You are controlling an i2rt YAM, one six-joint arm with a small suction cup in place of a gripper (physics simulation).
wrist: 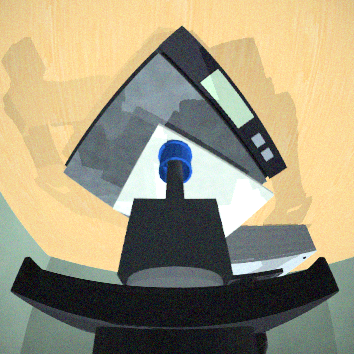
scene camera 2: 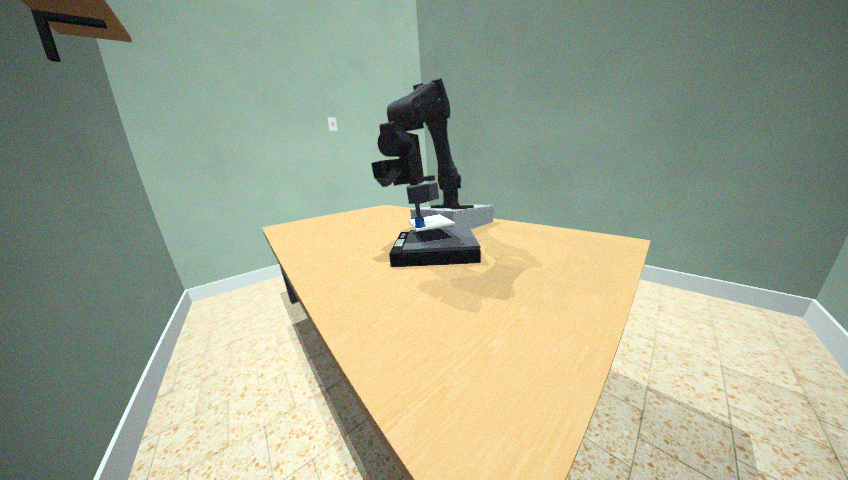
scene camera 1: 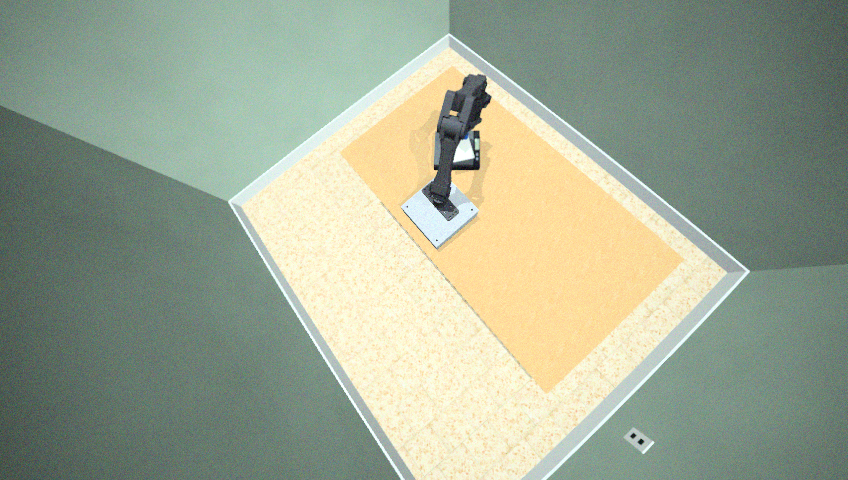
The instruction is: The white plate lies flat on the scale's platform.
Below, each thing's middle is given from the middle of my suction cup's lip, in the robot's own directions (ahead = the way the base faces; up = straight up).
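Relative to my suction cup, the white plate (wrist: 238, 196) is 6 cm behind, 3 cm to the right of it and 1 cm below it. The dark scale (scene camera 2: 441, 246) is 5 cm behind my suction cup and 7 cm below it.
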